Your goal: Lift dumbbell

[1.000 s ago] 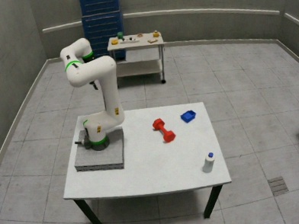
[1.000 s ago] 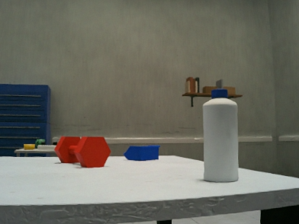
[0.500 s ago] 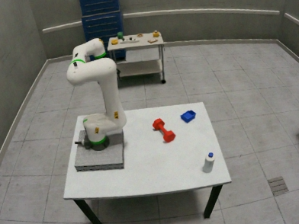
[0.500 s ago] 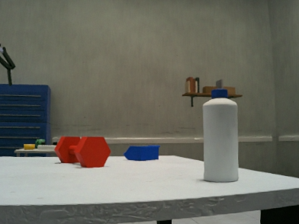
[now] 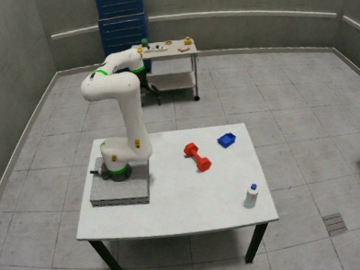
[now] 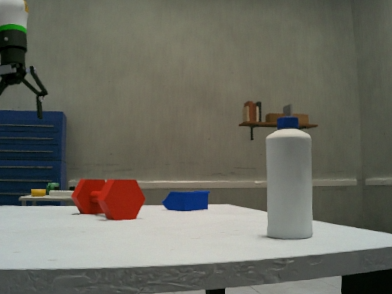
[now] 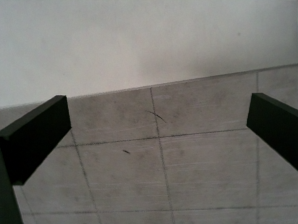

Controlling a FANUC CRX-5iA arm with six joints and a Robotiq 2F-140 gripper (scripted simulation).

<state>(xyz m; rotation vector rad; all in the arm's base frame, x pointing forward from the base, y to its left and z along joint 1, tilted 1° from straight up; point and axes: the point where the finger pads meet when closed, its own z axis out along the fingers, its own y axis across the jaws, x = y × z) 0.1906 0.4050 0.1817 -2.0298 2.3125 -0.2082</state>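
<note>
My gripper is now 29 cm to the left of the red dumbbell, 28 cm short of it and 22 cm above it. Also, from my hand: small blue bin 50 cm ahead, 24 cm below, 14 cm to the right.
</note>
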